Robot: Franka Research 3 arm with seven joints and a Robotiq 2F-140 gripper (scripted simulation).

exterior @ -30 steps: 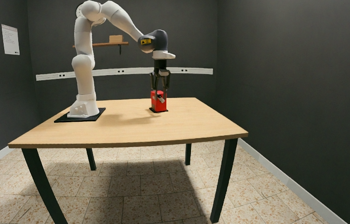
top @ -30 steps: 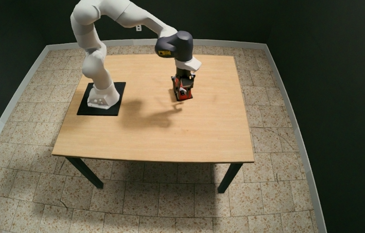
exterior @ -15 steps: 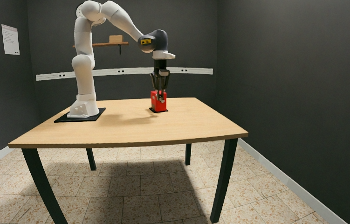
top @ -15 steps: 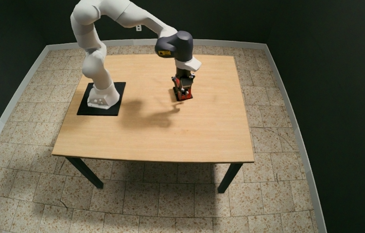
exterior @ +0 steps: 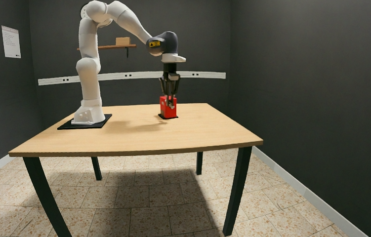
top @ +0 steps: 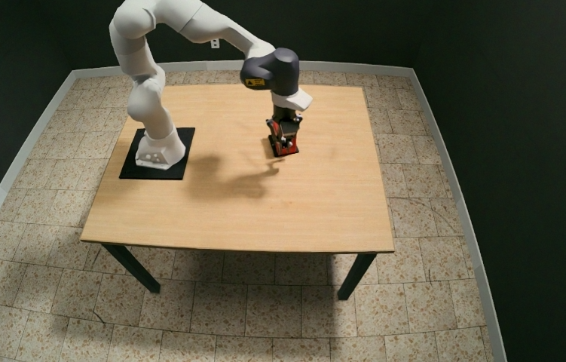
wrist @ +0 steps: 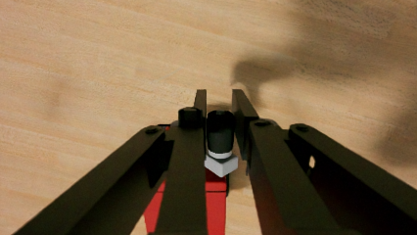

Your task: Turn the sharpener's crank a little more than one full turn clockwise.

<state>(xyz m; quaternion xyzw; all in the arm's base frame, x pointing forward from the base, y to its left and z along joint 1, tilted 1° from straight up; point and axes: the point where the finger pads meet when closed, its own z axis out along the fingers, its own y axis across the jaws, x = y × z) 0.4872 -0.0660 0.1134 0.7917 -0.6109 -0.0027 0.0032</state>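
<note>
The crank is 30 mm to the left of my hand and 20 mm below it.
</note>
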